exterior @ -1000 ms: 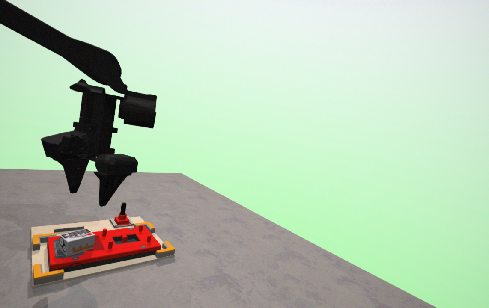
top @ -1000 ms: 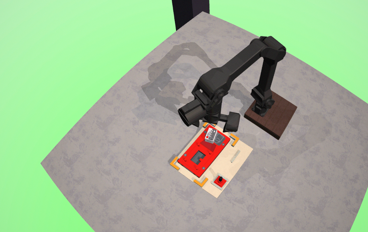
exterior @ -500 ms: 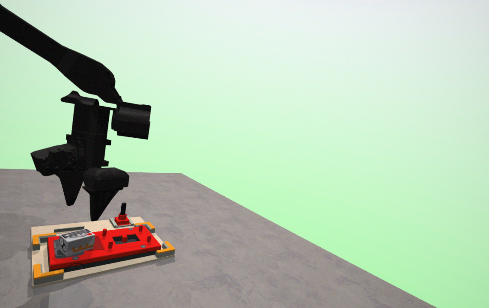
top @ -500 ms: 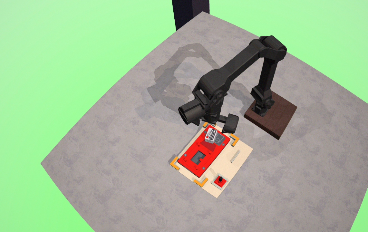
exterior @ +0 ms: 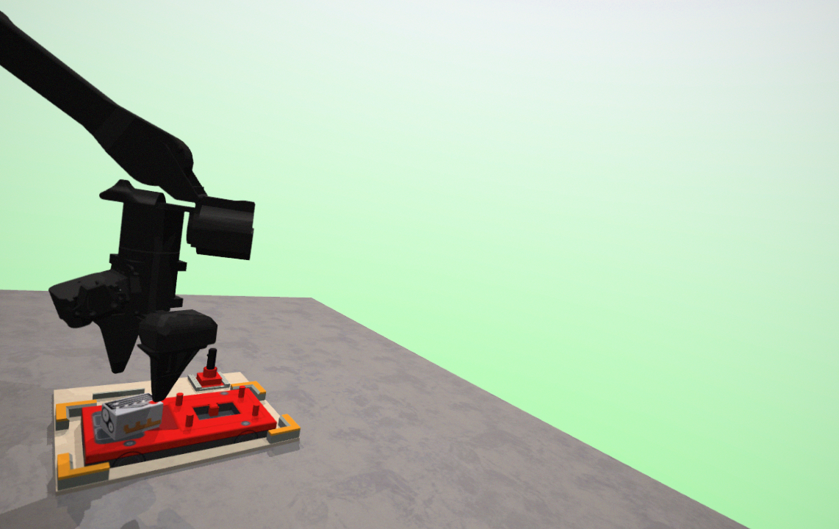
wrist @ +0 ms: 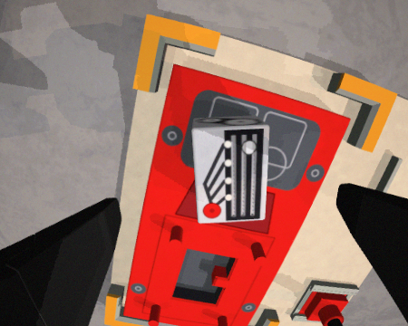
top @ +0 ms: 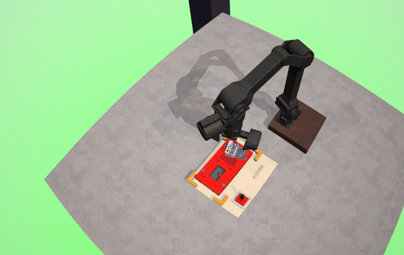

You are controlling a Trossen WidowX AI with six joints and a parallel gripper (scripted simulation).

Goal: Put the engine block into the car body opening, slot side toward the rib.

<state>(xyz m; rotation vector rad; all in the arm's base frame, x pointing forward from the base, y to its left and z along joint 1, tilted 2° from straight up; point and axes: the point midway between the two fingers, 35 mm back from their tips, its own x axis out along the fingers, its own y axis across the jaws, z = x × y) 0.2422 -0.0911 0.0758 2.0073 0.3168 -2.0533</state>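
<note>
My gripper tip is now 1 cm to the right of the engine block and 4 cm above it. From my gripper tip the other things lie so: beige board 6 cm ahead, 4 cm to the left, 6 cm below.
</note>
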